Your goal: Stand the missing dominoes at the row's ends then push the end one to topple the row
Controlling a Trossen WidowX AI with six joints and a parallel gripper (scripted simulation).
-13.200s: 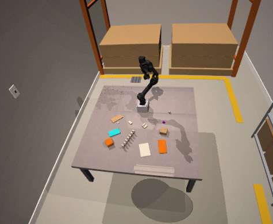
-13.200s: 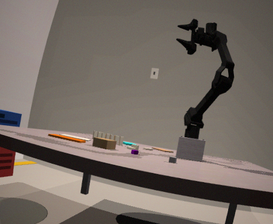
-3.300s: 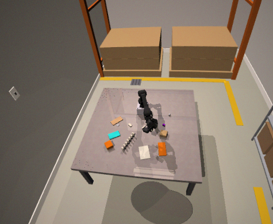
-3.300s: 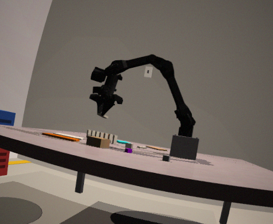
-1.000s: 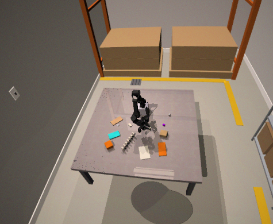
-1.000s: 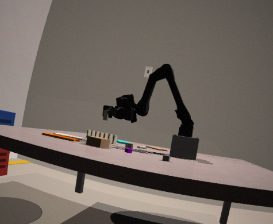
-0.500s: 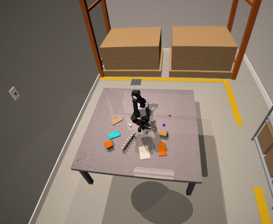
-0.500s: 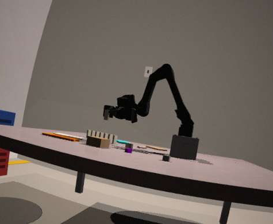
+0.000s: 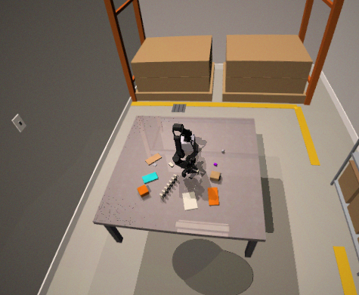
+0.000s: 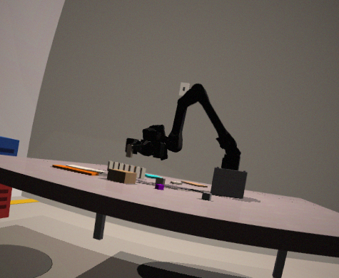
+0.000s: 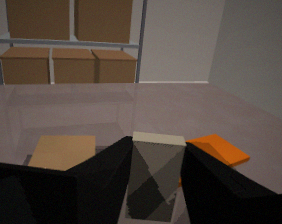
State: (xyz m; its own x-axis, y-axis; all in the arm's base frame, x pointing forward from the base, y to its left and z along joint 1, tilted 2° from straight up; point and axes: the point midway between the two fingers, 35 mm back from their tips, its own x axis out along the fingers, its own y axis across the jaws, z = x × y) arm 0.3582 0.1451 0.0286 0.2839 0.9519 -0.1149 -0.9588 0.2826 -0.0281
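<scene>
My gripper tip is now 140 mm to the right of the orange slab, 130 mm short of it and 120 mm above it. Also, from my gripper tip: brown box (130 mm to the left, 110 mm below, 60 mm behind); then small purple piece (190 mm behind, 120 mm below, 110 mm to the left); then cream sheet (200 mm ahead, 120 mm below, 30 mm to the right).
</scene>
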